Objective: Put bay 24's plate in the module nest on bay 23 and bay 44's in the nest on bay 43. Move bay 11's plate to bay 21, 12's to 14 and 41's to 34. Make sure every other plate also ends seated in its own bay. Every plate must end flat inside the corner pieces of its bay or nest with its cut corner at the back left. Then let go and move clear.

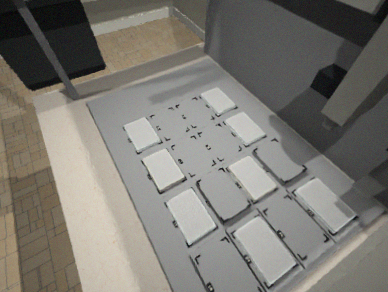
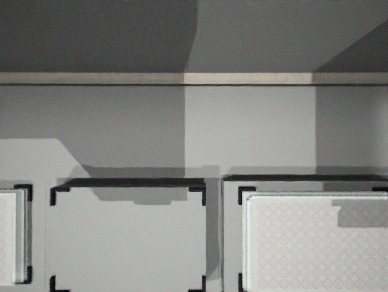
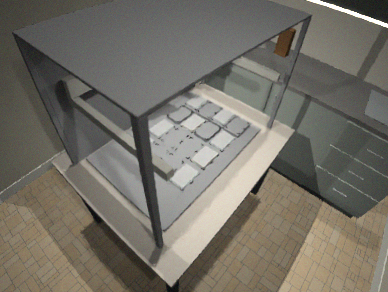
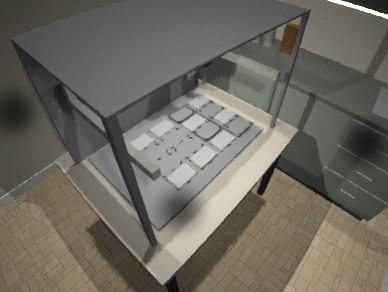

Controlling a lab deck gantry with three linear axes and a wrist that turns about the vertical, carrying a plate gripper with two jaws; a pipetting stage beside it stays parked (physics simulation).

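Places are measured from the robot's base along level axes (x ahead, y left, z up), in centimetres.
Pixels of known places: gripper, fingertip midpoint: (image 1: 376, 179) (image 4: 197, 80); robot's base, origin of the base link: (image 1: 123, 128) (image 3: 182, 189) (image 4: 179, 189).
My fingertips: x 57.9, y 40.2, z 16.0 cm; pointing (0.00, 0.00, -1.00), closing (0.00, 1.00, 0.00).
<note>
Ahead of a thing's pixels: the offset from my fingertips to its top centre. "*": to the spot under its first point.
Bay 24's plate @[dx -2.3, dy -25.2, dz -13.1 cm] (image 1: 264, 250) (image 3: 223, 118) and bay 44's plate @[dx -2.3, dy -3.8, dz -13.1 cm] (image 1: 320, 200) (image 2: 300, 240) are pale and lie in their bays. The dark nests on bay 23 @[dx -18.7, dy -25.2, dz -13.8 cm] (image 1: 223, 195) (image 3: 207, 131) and bay 43 @[dx -18.7, dy -3.8, dz -13.8 cm] (image 1: 277, 157) (image 3: 180, 115) hold no plate. Bay 11's plate @[dx -51.5, dy -35.9, dz -14.5 cm] (image 1: 142, 134) (image 3: 184, 176), bay 12's plate @[dx -35.1, dy -35.9, dz -14.5 cm] (image 1: 163, 170) (image 4: 204, 156) and bay 41's plate @[dx -51.5, dy -3.8, dz -14.5 cm] (image 1: 218, 100) (image 4: 142, 141) lie in their bays. Bay 21 @[* dx -51.8, dy -25.9, dz -16.0 cm] (image 1: 167, 123), bay 14 @[* dx -4.0, dy -35.1, dz -14.5 cm] (image 1: 225, 265) and bay 34 (image 1: 295, 225) (image 2: 127, 235) are empty. The gripper's jaws do not show.
Bay 13's plate @[dx -18.7, dy -35.9, dz -14.5 cm] (image 1: 191, 216), bay 33's plate @[dx -18.7, dy -14.5, dz -14.5 cm] (image 1: 251, 178) and bay 42's plate @[dx -35.1, dy -3.8, dz -14.5 cm] (image 1: 245, 127) lie at their bays; exact seating is too small to tell. A pale beam (image 3: 115, 127) (image 4: 142, 162) crosses above the deck. A dark enclosure post @[* dx -84.8, dy -51.6, dz +33.3 cm] (image 3: 147, 180) (image 4: 131, 180) stands at the corner.
</note>
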